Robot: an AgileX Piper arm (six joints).
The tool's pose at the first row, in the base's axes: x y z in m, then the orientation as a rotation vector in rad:
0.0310 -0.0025 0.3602 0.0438 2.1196 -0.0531
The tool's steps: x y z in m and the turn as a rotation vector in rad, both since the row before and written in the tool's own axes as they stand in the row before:
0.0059 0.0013 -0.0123 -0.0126 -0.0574 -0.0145
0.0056 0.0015 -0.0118 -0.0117 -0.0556 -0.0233
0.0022 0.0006 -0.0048 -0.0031 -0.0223 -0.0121
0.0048 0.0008 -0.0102 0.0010 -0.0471 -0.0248
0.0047 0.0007 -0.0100 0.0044 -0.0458 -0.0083
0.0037 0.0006 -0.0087 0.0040 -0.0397 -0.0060
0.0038 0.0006 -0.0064 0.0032 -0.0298 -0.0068
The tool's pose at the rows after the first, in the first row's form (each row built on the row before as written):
0.0175 -0.0005 0.3616 0.0192 2.0628 -0.0491
0.0045 0.0015 0.3622 -0.0133 2.0077 -0.0514
-0.0008 0.0022 0.3622 -0.0279 1.9855 -0.0556
-0.0121 0.0031 0.3619 -0.0527 1.9382 -0.0714
-0.0231 0.0037 0.3611 -0.0590 1.8921 -0.0793
-0.0325 0.0042 0.3603 -0.0631 1.8521 -0.0854
-0.0397 0.0046 0.3584 -0.0681 1.8220 -0.0917

